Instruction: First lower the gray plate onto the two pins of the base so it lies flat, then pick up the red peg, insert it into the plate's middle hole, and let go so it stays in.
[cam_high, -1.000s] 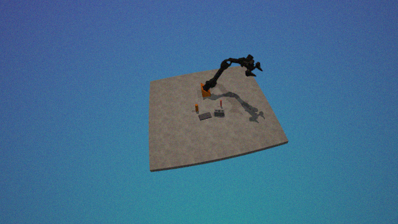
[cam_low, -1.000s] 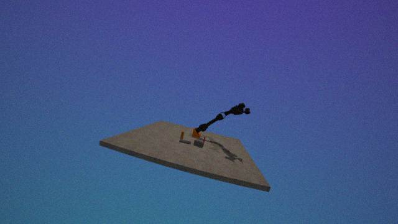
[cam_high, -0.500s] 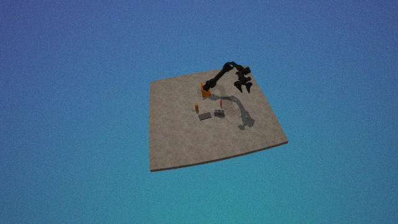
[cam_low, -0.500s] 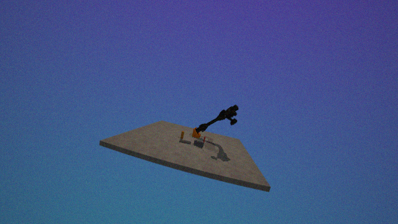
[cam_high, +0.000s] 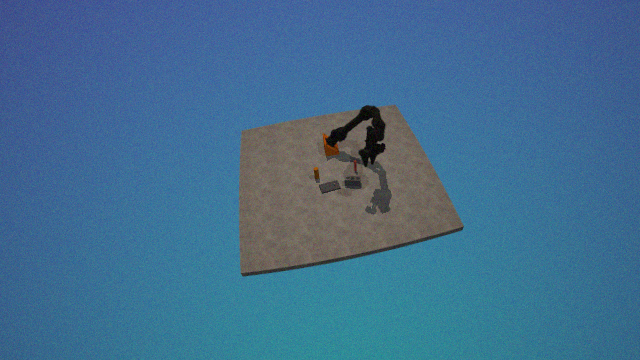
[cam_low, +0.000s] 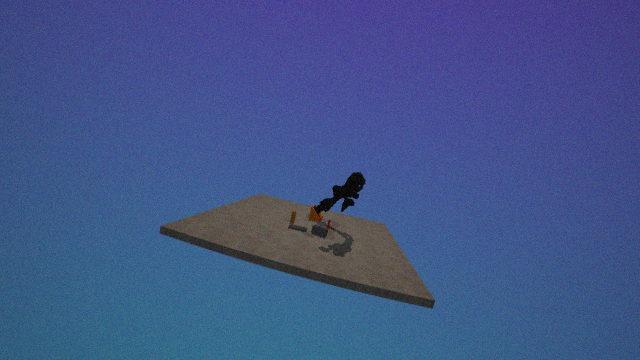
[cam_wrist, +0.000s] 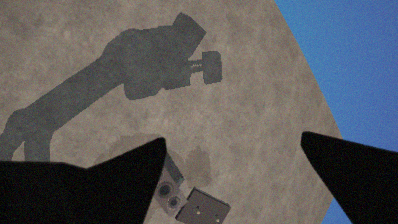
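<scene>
The gray plate lies 10 cm behind my gripper tip, 7 cm to the right of it and 18 cm below it. Also, from my gripper tip: base 12 cm behind, 21 cm to the right, 21 cm below; then orange peg 23 cm behind, 26 cm to the right, 18 cm below; then red peg 20 cm behind, 1 cm to the right, 18 cm below.
</scene>
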